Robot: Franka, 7 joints.
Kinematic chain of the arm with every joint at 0, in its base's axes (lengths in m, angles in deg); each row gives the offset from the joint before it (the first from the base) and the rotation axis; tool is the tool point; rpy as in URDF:
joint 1: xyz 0 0 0.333 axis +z
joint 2: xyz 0 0 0 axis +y
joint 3: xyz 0 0 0.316 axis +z
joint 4: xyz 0.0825 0 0 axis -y
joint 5: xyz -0.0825 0 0.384 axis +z
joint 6: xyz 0 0 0 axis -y
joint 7: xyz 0.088 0 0 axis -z
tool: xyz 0 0 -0.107 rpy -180 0 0
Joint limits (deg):
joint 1: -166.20..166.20
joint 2: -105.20..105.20
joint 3: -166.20..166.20
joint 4: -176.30..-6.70
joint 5: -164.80..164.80
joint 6: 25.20..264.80
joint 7: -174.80..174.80
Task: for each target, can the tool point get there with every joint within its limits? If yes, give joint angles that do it. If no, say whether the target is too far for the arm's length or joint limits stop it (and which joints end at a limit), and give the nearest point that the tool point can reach.
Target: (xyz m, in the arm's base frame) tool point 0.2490 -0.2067 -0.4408
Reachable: no: joint limits stop it (at a limit: joint 2) | nearest point 0.2449 -0.2033 -0.3596 | short by 0.081 m
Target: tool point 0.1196 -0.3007 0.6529
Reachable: yes | joints 0.43 -78.78 -45.16 -141.55 -131.56 155.11 108.61
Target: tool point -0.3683 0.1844 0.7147
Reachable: yes | joints 124.96 -10.42 32.00 -84.48 -25.19 48.78 64.92
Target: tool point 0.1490 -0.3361 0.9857
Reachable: yes | joints 17.39 7.02 -84.40 -66.69 32.20 228.94 127.67
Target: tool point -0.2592 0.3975 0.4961
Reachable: yes | joints -120.73 36.96 -117.32 -134.58 -74.40 123.06 -123.06
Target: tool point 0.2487 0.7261 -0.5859
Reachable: no: too far | nearest point 0.1846 0.5390 -0.2769 | short by 0.367 m
